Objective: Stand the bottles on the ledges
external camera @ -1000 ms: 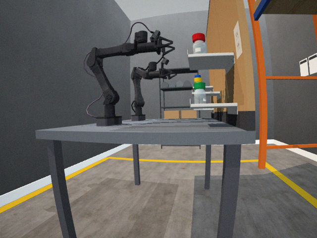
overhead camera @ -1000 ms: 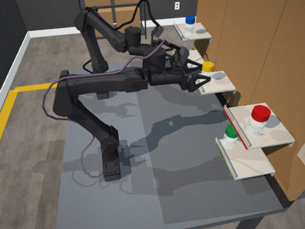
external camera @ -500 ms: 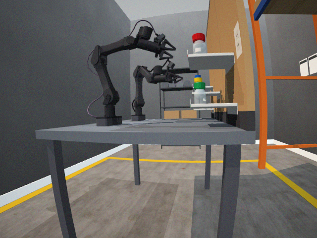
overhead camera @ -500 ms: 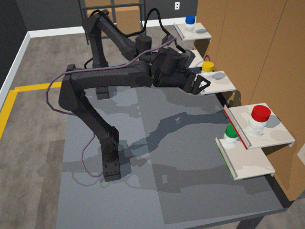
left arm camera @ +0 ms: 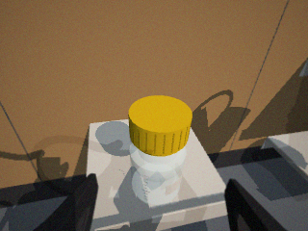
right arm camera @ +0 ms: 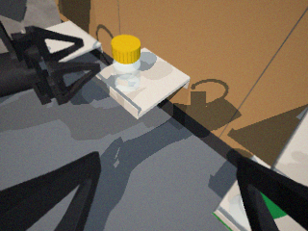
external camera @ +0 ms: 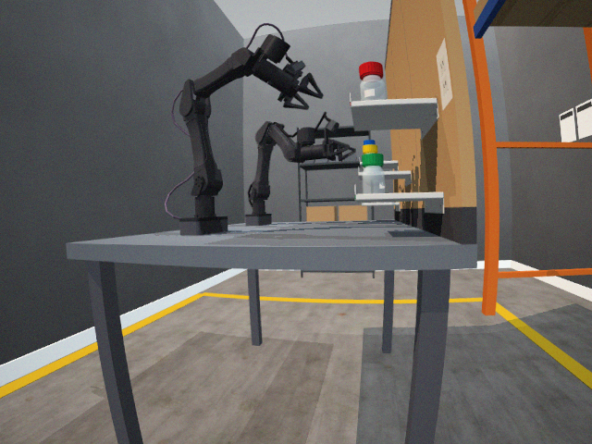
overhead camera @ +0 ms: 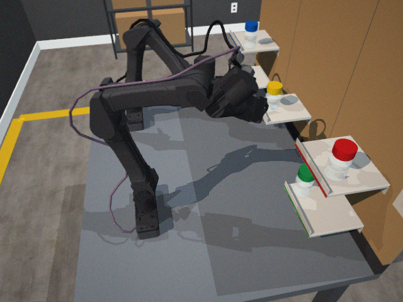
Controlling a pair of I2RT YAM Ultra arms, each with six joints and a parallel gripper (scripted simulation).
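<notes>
My left hand is 70 mm short of the yellow-capped bottle, 20 mm to the left of it and 50 mm above it. From my left hand the other things lie so: blue-capped bottle 90 mm ahead, 320 mm to the left, 40 mm above; then green-capped bottle 60 mm ahead, 360 mm to the right, 150 mm below; then brown wall 220 mm ahead, 40 mm to the right, 160 mm above.
</notes>
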